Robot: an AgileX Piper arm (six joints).
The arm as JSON. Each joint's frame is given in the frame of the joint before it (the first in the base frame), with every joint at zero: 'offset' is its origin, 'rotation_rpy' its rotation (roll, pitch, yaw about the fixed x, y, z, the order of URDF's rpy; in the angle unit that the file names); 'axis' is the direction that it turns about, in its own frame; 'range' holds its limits. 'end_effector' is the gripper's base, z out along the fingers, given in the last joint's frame.
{
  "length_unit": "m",
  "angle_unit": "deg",
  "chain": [
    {
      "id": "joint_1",
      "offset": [
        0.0,
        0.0,
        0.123
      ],
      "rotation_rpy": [
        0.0,
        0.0,
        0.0
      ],
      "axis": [
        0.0,
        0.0,
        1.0
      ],
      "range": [
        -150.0,
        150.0
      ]
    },
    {
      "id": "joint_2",
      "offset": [
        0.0,
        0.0,
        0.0
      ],
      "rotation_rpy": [
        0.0,
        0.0,
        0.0
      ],
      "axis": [
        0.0,
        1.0,
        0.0
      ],
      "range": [
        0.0,
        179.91
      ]
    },
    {
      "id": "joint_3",
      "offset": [
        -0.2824,
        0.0,
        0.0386
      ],
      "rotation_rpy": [
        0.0,
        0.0,
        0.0
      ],
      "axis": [
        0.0,
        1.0,
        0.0
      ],
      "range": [
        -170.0,
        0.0
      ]
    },
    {
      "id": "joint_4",
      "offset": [
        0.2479,
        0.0,
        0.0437
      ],
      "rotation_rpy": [
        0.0,
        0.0,
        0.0
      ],
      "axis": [
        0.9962,
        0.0,
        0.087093
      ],
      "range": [
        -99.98,
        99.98
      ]
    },
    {
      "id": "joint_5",
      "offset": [
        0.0,
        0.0,
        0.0
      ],
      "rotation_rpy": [
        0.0,
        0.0,
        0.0
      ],
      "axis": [
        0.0,
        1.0,
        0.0
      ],
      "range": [
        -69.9,
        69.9
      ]
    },
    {
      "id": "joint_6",
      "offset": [
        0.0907,
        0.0,
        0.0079
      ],
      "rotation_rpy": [
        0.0,
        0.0,
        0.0
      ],
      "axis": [
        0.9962,
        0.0,
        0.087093
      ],
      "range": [
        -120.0,
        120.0
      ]
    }
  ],
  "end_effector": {
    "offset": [
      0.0,
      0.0,
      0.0
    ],
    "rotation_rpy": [
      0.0,
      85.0,
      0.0
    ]
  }
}
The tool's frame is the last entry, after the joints.
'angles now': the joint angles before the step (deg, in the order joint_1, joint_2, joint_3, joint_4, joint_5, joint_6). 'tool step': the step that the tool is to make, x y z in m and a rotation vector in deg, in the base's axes. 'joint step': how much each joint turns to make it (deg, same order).
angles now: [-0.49, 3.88, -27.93, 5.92, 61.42, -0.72]
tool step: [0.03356, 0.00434, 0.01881, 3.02, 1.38, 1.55]
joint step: [0.01, 11.12, -2.55, 4.09, -7.07, -1.33]
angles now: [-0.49, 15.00, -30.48, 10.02, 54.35, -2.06]
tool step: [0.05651, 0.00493, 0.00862, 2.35, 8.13, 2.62]
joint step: [-0.02, 17.66, -4.07, 5.33, -4.86, -4.02]
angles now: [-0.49, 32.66, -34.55, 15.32, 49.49, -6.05]
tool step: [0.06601, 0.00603, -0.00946, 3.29, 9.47, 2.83]
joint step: [0.00, 19.09, -5.04, 6.96, -3.39, -5.60]
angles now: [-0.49, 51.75, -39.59, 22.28, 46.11, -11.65]
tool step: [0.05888, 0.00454, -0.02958, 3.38, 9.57, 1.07]
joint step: [0.00, 17.29, -4.65, 5.87, -1.98, -4.13]
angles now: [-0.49, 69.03, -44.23, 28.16, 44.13, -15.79]
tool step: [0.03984, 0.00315, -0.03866, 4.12, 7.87, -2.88]
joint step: [0.00, 13.08, -2.61, 5.48, -2.65, -0.81]
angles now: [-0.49, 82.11, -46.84, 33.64, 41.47, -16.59]
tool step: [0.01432, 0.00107, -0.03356, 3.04, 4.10, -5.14]
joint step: [0.00, 6.91, 1.19, 5.77, -4.71, -0.50]
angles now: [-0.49, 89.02, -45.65, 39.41, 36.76, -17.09]
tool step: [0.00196, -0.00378, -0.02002, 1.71, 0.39, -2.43]
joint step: [-1.11, 2.98, 2.28, 6.99, -3.47, -5.90]
